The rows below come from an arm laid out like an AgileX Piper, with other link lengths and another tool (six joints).
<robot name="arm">
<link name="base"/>
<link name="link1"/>
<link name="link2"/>
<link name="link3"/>
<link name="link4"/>
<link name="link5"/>
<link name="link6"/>
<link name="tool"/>
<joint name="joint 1" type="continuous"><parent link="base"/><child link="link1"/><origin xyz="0 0 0.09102" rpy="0 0 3.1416"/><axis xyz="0 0 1"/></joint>
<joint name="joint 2" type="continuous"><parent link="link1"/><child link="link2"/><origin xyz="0 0 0" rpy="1.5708 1.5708 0"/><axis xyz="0 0 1"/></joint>
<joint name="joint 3" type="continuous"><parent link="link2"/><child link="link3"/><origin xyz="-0.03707 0.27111 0" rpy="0 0 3.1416"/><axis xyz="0 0 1"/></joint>
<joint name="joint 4" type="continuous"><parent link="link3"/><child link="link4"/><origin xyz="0.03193 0.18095 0" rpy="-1.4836 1.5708 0"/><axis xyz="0 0 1"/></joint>
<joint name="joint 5" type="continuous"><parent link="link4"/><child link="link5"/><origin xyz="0 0 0" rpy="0 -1.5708 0"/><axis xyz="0 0 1"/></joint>
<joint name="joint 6" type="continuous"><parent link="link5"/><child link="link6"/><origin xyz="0.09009 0 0" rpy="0 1.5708 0"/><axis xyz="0 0 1"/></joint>
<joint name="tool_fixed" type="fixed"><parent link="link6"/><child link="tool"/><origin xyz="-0.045 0.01 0.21" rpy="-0.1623 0 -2.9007"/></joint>
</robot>
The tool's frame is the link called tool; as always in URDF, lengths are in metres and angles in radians. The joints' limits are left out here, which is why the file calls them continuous.
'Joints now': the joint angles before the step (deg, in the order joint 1, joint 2, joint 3, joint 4, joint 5, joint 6). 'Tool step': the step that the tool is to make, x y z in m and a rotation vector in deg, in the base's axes. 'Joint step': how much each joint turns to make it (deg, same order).
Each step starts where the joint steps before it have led.
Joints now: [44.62 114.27 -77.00 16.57 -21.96 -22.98]
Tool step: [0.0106 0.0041 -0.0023 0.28 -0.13 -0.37]
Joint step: [-0.50 2.24 -2.96 -0.07 0.46 0.10]
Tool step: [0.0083 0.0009 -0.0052 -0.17 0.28 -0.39]
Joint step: [-0.57 1.65 -1.99 -0.02 0.68 -0.02]
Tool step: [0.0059 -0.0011 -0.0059 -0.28 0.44 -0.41]
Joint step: [-0.50 1.10 -1.03 0.04 0.47 -0.01]
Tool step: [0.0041 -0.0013 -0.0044 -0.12 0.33 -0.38]
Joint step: [-0.34 0.74 -0.51 0.11 0.11 0.03]
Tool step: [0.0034 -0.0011 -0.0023 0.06 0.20 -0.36]
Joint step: [-0.26 0.52 -0.43 0.19 0.02 0.01]
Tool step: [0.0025 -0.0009 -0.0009 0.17 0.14 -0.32]
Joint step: [-0.17 0.32 -0.29 0.26 -0.03 0.00]
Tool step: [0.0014 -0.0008 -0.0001 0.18 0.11 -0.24]
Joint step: [-0.10 0.11 -0.10 0.24 -0.05 0.01]
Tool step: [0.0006 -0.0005 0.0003 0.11 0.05 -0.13]
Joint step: [-0.05 0.00 -0.03 0.17 -0.01 -0.02]
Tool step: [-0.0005 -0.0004 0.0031 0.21 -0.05 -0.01]
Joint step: [-0.01 -0.38 0.01 0.08 0.20 0.02]
